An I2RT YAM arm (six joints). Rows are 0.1 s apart.
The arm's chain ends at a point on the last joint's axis. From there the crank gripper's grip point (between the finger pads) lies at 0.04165 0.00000 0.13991 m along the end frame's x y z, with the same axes.
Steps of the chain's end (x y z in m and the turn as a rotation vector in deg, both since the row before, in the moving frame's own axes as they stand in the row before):
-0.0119 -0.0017 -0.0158 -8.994 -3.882 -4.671
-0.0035 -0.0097 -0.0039 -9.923 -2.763 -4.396
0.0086 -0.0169 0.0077 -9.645 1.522 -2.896
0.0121 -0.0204 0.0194 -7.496 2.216 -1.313
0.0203 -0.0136 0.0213 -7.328 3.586 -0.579
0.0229 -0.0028 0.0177 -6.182 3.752 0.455
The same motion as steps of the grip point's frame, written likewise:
-0.0207 0.0174 -0.0148 -8.994 -3.882 -4.671
-0.0094 0.0116 -0.0039 -9.923 -2.763 -4.396
0.0128 0.0042 0.0047 -9.645 1.522 -2.896
0.0177 -0.0033 0.0166 -7.496 2.216 -1.313
0.0290 0.0036 0.0173 -7.328 3.586 -0.579
0.0319 0.0125 0.0138 -6.182 3.752 0.455

